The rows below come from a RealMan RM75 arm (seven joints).
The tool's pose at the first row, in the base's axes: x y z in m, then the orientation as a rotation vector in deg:
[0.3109 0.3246 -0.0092 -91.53 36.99 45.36]
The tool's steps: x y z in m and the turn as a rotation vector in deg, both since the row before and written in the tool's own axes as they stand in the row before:
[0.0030 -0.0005 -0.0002 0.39 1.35 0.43]
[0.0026 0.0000 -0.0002 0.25 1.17 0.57]
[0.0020 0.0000 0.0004 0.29 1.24 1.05]
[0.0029 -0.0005 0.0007 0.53 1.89 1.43]
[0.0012 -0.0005 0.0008 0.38 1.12 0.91]
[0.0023 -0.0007 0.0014 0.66 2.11 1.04]
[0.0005 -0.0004 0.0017 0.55 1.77 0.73]
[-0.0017 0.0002 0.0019 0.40 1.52 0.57]
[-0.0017 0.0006 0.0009 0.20 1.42 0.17]
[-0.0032 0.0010 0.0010 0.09 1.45 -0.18]
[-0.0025 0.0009 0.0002 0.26 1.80 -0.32]
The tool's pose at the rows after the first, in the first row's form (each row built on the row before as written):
[0.3132 0.3245 -0.0112 -91.74 38.44 44.49]
[0.3148 0.3243 -0.0132 -91.95 39.84 43.91]
[0.3160 0.3246 -0.0148 -92.03 41.71 43.60]
[0.3181 0.3252 -0.0169 -92.09 44.43 42.95]
[0.3192 0.3260 -0.0177 -92.03 46.11 42.57]
[0.3210 0.3272 -0.0194 -92.14 48.69 41.38]
[0.3216 0.3288 -0.0199 -92.26 50.73 40.27]
[0.3205 0.3309 -0.0190 -92.43 52.41 39.31]
[0.3191 0.3321 -0.0181 -92.86 53.63 38.25]
[0.3166 0.3337 -0.0163 -93.52 54.54 36.98]
[0.3145 0.3345 -0.0148 -94.24 55.61 35.24]

